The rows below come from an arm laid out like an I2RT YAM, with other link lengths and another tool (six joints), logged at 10 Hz.
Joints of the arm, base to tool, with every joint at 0 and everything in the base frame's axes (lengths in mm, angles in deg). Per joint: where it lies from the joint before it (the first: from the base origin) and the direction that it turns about. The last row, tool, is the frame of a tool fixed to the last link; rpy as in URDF.
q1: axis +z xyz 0 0 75.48
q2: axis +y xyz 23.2 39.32 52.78
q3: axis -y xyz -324.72 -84.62 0
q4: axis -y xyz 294 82.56 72
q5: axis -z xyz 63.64 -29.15 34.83
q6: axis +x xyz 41.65 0 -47.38
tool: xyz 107 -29 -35 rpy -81.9 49.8 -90
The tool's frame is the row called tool.
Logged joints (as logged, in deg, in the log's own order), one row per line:
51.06 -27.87 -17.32 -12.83 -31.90 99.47
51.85 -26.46 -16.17 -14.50 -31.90 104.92
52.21 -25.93 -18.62 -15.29 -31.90 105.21
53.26 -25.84 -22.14 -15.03 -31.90 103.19
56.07 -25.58 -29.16 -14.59 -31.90 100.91
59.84 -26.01 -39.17 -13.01 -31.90 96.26
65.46 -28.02 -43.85 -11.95 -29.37 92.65
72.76 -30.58 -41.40 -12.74 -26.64 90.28
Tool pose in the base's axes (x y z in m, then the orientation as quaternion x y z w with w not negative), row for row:
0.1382 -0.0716 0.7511 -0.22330 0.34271 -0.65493 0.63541
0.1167 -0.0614 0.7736 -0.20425 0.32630 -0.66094 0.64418
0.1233 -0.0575 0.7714 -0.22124 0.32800 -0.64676 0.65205
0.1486 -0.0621 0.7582 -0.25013 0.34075 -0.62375 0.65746
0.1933 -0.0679 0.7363 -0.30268 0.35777 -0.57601 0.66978
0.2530 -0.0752 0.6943 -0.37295 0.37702 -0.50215 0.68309
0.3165 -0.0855 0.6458 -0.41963 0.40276 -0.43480 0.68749
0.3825 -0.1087 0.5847 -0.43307 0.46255 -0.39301 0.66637
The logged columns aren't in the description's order. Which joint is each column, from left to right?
Columns, left to right: q2, q6, q5, q4, q1, q3.
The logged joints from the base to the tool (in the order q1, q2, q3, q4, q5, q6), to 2 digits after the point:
-31.90 51.06 99.47 -12.83 -17.32 -27.87
-31.90 51.85 104.92 -14.50 -16.17 -26.46
-31.90 52.21 105.21 -15.29 -18.62 -25.93
-31.90 53.26 103.19 -15.03 -22.14 -25.84
-31.90 56.07 100.91 -14.59 -29.16 -25.58
-31.90 59.84 96.26 -13.01 -39.17 -26.01
-29.37 65.46 92.65 -11.95 -43.85 -28.02
-26.64 72.76 90.28 -12.74 -41.40 -30.58

